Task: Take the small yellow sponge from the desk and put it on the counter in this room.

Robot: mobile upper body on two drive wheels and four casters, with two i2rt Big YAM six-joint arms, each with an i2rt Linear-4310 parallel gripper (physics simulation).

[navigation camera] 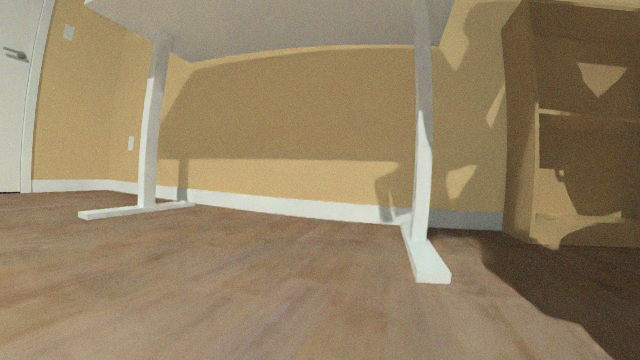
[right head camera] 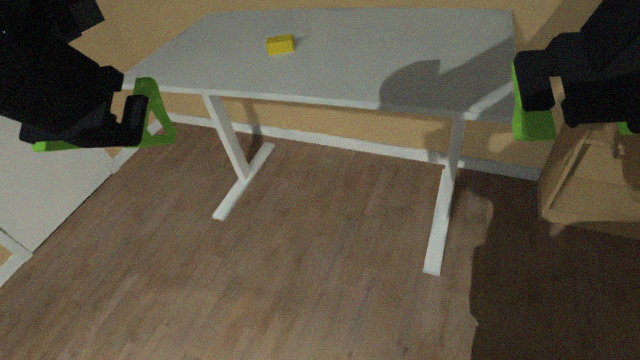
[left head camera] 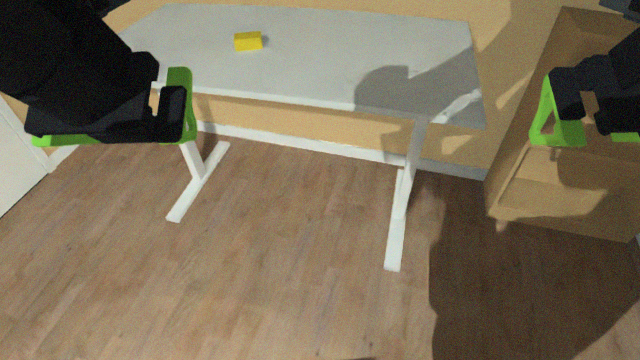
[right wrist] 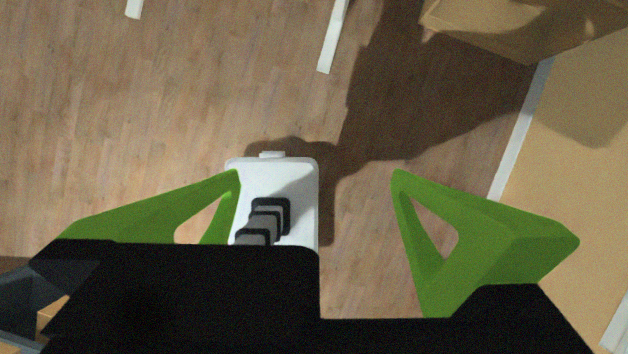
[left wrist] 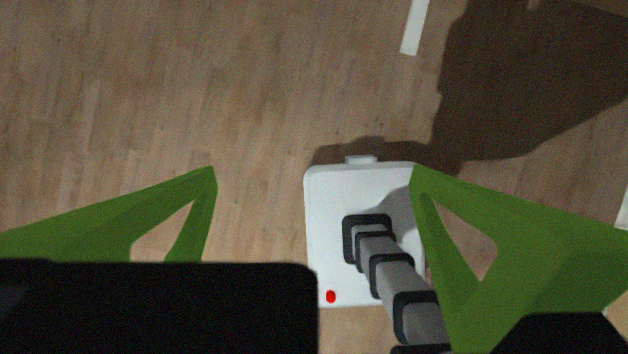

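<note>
The small yellow sponge lies on the grey-white top of the desk, left of its middle and toward the back. The desk's underside shows in the navigation view. My left gripper is open and empty, in the air in front of the desk's left part, apart from the sponge. My right gripper is open and empty, at the right of both head views. The counter does not show in any view.
White desk legs stand on the wood floor. A wooden shelf unit stands right of the desk. A white door is at the far left. A white base plate lies below my grippers.
</note>
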